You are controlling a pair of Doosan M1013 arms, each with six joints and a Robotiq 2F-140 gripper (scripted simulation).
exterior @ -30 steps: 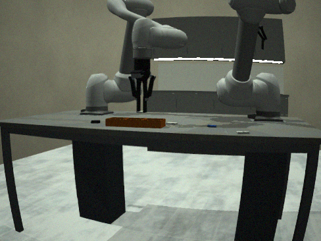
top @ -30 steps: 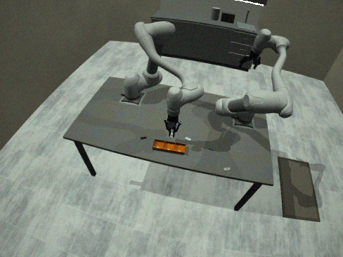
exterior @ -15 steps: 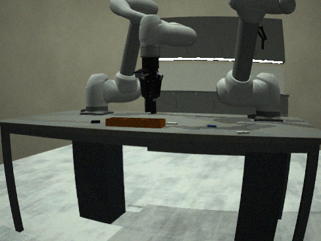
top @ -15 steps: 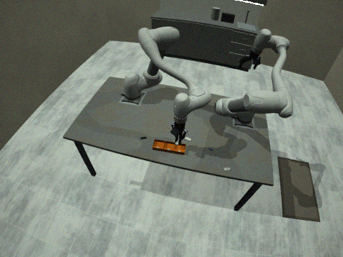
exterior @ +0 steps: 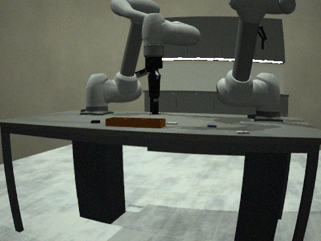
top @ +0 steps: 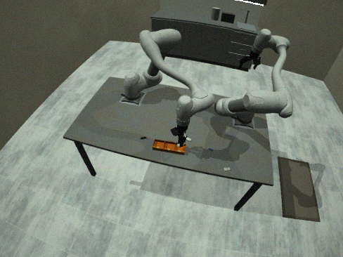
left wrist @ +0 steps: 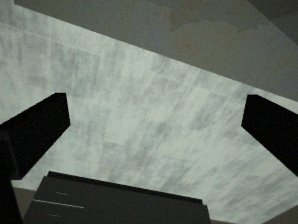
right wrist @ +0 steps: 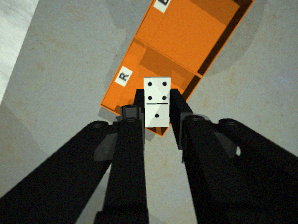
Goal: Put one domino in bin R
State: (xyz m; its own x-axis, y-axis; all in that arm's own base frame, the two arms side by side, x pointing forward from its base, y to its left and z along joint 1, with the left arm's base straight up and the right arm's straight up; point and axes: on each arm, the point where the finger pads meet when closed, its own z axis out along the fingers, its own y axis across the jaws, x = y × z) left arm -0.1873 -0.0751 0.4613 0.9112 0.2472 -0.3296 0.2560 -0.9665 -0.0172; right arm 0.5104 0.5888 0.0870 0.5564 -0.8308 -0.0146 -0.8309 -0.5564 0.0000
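Right now the orange bin row is 1 cm ahead of my right hand, 8 cm to the right of it and 7 cm below it. From my right hand the other things lie so: black object: 2 cm behind, 31 cm to the right, 8 cm below; blue object: 6 cm behind, 24 cm to the left, 8 cm below.
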